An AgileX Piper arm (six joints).
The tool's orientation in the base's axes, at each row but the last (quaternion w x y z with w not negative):
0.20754, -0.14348, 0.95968, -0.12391
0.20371, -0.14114, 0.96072, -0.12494
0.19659, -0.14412, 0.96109, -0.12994
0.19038, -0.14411, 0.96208, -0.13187
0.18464, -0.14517, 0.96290, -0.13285
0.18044, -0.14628, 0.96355, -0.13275
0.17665, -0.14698, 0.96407, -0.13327
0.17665, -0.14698, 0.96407, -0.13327
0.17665, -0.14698, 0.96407, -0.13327
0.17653, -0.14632, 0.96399, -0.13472
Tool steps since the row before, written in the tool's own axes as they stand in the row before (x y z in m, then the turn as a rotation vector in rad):
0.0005, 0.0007, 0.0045, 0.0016, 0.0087, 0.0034
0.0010, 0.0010, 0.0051, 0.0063, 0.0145, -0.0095
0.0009, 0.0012, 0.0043, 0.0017, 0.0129, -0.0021
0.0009, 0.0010, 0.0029, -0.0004, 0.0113, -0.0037
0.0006, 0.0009, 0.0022, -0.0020, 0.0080, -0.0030
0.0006, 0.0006, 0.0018, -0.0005, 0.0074, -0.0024
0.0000, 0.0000, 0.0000, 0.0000, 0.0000, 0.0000
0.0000, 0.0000, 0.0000, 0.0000, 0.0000, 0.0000
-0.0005, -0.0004, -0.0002, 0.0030, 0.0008, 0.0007
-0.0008, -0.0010, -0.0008, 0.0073, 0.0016, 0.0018
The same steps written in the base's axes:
0.0014, -0.0003, -0.0044, -0.0019, 0.0069, -0.0062
0.0011, -0.0003, -0.0052, -0.0128, 0.0132, 0.0019
0.0007, 0.0000, -0.0045, -0.0053, 0.0118, -0.0027
0.0001, 0.0001, -0.0032, -0.0037, 0.0113, -0.0001
0.0001, 0.0002, -0.0024, -0.0012, 0.0086, 0.0008
0.0000, 0.0000, -0.0020, -0.0022, 0.0075, 0.0000
0.0000, 0.0000, 0.0000, 0.0000, 0.0000, 0.0000
0.0000, 0.0000, 0.0000, 0.0000, 0.0000, 0.0000
0.0005, -0.0002, 0.0005, -0.0026, -0.0004, -0.0018
0.0006, -0.0005, 0.0013, -0.0062, -0.0013, -0.0043

